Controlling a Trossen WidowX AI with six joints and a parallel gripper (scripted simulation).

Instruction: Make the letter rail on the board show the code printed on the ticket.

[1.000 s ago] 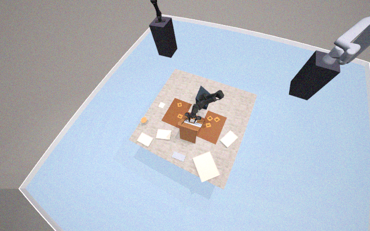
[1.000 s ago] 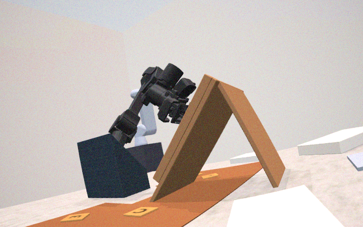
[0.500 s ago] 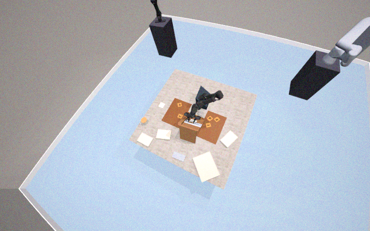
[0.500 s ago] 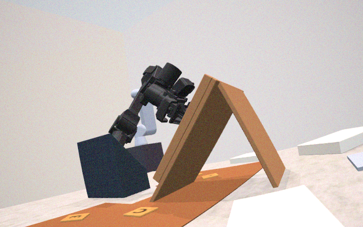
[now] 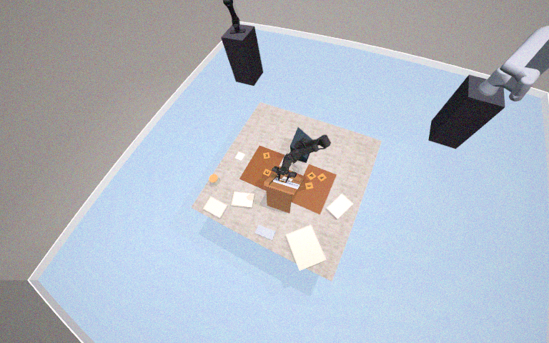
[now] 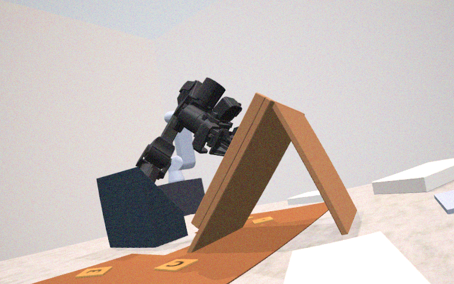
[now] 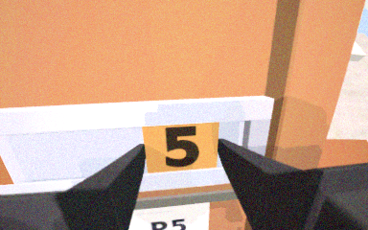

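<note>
My gripper tip is now 7 cm above the white ticket, 6 cm past it and 1 cm to the right of it. Round my gripper tip: j tile: 19 cm to the left, 17 cm below, 11 cm behind; then orange tile marked 5: right at my gripper tip; then brown mat: 17 cm below, 15 cm behind, 2 cm to the right.
</note>
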